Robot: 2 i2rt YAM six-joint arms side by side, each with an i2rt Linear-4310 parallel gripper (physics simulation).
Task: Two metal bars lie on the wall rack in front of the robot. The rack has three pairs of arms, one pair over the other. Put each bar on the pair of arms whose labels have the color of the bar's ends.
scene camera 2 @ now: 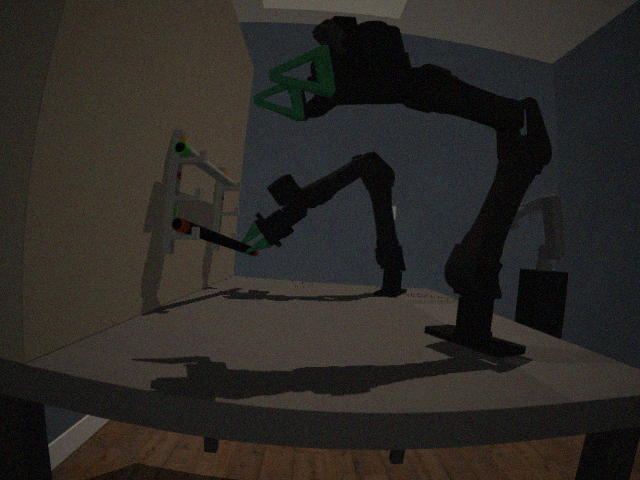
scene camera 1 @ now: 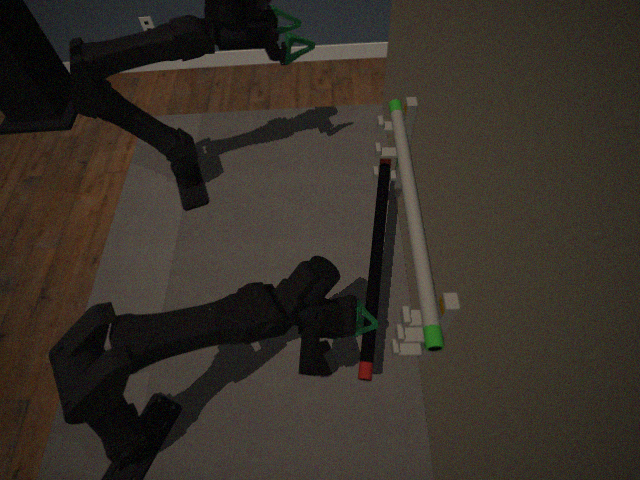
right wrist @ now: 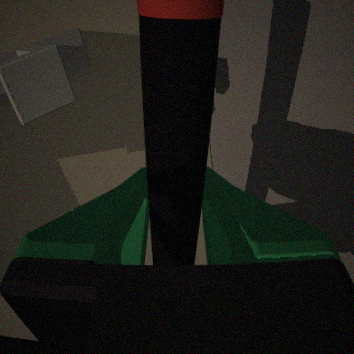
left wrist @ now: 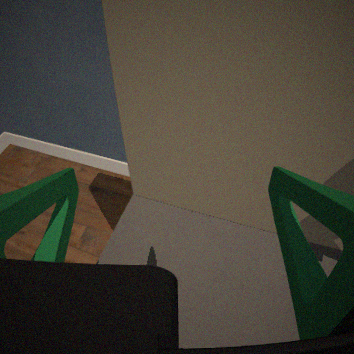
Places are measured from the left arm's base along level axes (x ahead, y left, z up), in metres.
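Pixels of known places: left gripper, between the fingertips: (scene camera 2: 260, 88) (scene camera 1: 307, 34) (left wrist: 173, 177); right gripper, between the fingertips: (scene camera 2: 241, 249) (scene camera 1: 372, 325) (right wrist: 175, 178); left arm's base, origin of its link: (scene camera 2: 471, 341) (scene camera 1: 190, 181); right arm's base, origin of its link: (scene camera 2: 391, 293) (scene camera 1: 141, 447).
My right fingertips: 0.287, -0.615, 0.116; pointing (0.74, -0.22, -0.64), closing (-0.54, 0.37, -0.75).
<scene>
Ahead of a thing's pixels: the offset from my right fingertips to its top centre, as dx, dy, dz. "pt": to the spot under its first point. Level surfaces: height alone.
A black bar (scene camera 1: 377, 242) (scene camera 2: 219, 240) (right wrist: 175, 100) with red ends slants out from the wall rack (scene camera 1: 451, 300) (scene camera 2: 169, 196). Its end at the left in scene camera 2 is at the lowest arm, under the green label; contact there is unclear. Its other end is out in front of the rack. My right gripper (scene camera 1: 371, 322) (scene camera 2: 250, 249) (right wrist: 175, 178) is shut on this bar near that outer end. A white bar {+0.112, +0.117, +0.206} (scene camera 1: 413, 217) (scene camera 2: 209, 167) with green ends lies on the top pair of arms, with orange labels. The middle labels are red. My left gripper (scene camera 1: 307, 34) (scene camera 2: 262, 85) (left wrist: 173, 177) is open and empty, high up.
The rack's white arms stick out from the wall (scene camera 1: 542, 232) (scene camera 2: 113, 129) over the grey table {dz -0.116} (scene camera 1: 258, 206) (scene camera 2: 320, 335). A white rack part {pt +0.008, -0.062, +0.034} (right wrist: 40, 82) shows beside the black bar in the right wrist view. The left arm stands away from the rack.
</scene>
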